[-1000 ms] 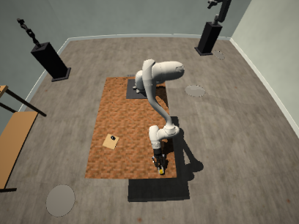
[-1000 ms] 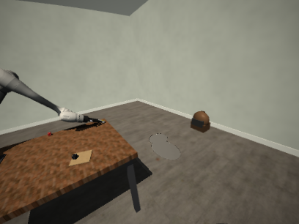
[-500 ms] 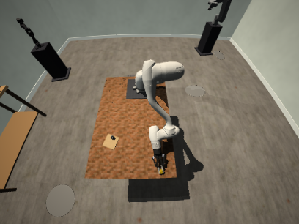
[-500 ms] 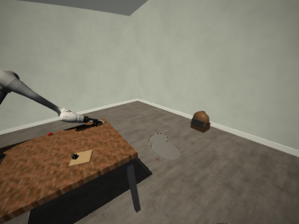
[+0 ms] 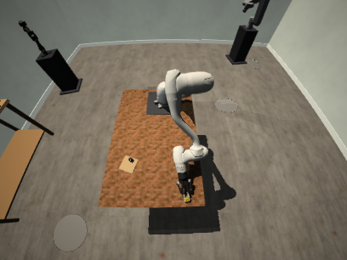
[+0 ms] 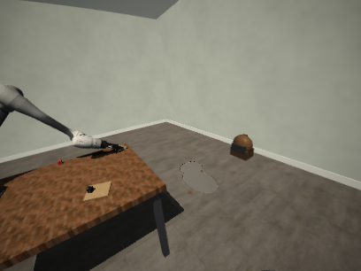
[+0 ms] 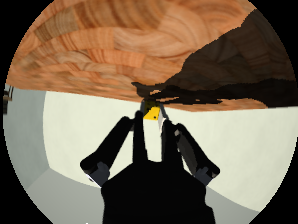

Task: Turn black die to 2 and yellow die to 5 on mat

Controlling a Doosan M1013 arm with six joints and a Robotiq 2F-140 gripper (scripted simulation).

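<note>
Right now the yellow die is 20 mm ahead of my hand and 10 mm below it. The rest, counted from my hand: black die: 410 mm behind, 440 mm to the right, 10 mm below; tan mat: 380 mm behind, 460 mm to the right, 30 mm below; red die: 510 mm behind, 200 mm to the left, 10 mm below.
</note>
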